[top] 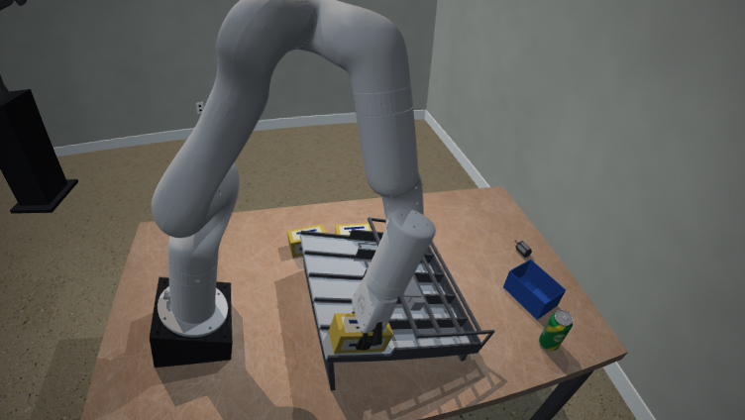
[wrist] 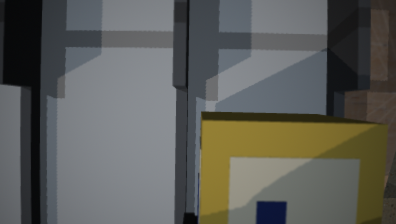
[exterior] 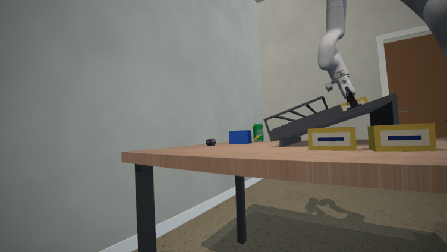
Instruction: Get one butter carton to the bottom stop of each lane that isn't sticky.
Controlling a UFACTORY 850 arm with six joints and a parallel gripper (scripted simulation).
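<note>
Right now the dark divider is 4 cm to the left of my hand, 4 cm below it and 2 cm behind it. Also, from my hand: small black object (60 cm ahead, 42 cm to the left, 15 cm below).
</note>
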